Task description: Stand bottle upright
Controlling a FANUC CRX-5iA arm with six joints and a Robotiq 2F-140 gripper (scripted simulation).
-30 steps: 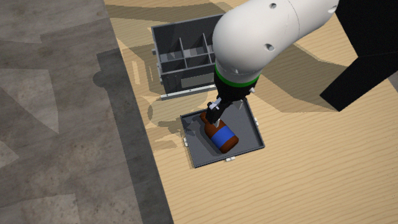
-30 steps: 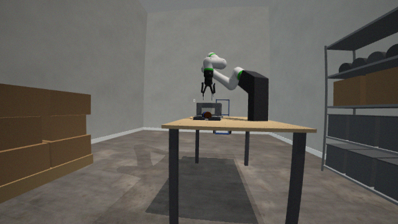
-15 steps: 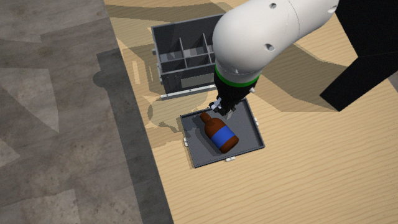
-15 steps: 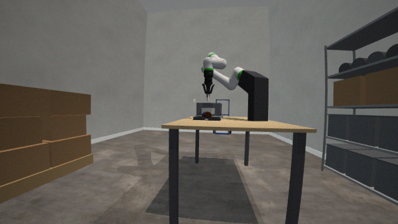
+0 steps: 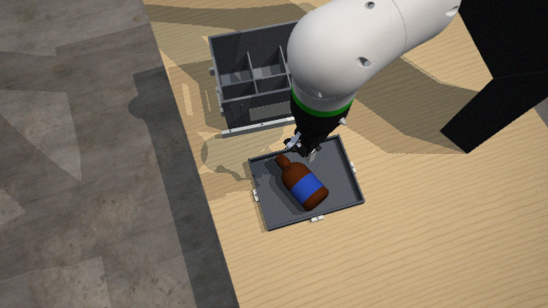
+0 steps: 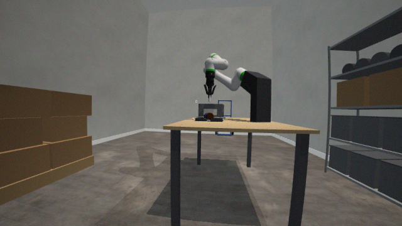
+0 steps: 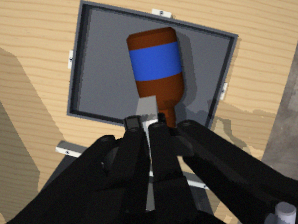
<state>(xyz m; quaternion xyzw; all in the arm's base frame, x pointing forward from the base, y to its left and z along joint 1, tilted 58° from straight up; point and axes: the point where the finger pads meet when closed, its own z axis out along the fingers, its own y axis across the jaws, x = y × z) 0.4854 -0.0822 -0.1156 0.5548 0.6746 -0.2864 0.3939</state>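
The bottle is 180 mm below my hand and 10 mm ahead of it. Also, from my hand: dark grey crate: 250 mm to the right, 130 mm below, 80 mm behind; tray: 210 mm below, 10 mm to the left.
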